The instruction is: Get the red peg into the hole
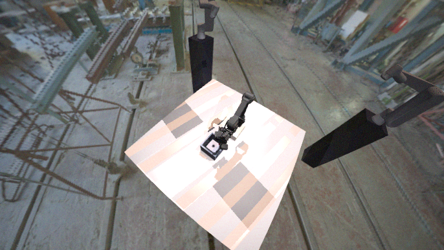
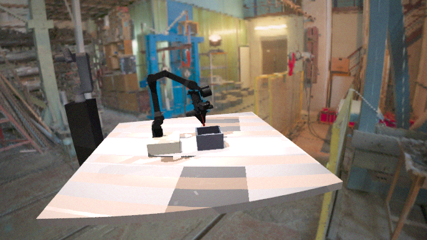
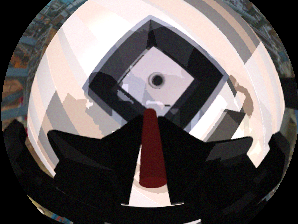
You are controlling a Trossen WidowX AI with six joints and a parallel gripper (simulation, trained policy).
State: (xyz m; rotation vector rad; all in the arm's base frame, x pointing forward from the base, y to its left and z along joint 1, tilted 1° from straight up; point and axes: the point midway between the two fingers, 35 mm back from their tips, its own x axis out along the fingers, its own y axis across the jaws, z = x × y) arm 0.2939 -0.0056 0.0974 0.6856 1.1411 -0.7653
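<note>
Right now the red peg is 1 cm behind my gripper tip, 1 cm to the left of it and 2 cm above it. Also, from my gripper tip: dark grey box: 2 cm ahead, 4 cm to the right, 11 cm below; pale plate: 2 cm ahead, 4 cm to the right, 9 cm below.
</note>
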